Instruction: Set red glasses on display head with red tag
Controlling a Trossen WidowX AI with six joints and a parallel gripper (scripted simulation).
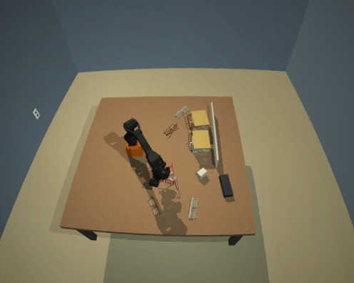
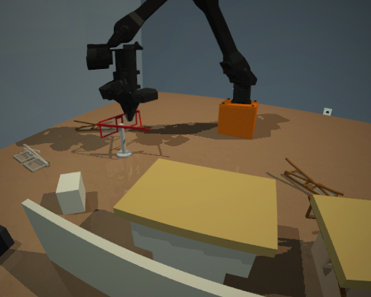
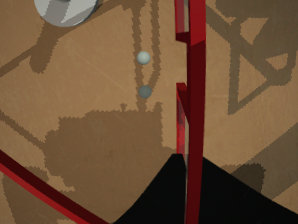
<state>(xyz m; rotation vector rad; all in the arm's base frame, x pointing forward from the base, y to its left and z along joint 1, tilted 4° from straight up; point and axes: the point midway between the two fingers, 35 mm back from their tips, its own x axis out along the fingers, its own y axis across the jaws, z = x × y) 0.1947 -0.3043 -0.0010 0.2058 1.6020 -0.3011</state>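
Right now my gripper tip is 90 mm short of the grey post, 40 mm above it and 30 mm to the right of it. From my gripper tip the other things lie so: white cube (300 mm ahead, 50 mm to the left, 30 mm below); black box (460 mm ahead, 60 mm to the right, 40 mm below); tall white panel (440 mm ahead, 400 mm to the left).
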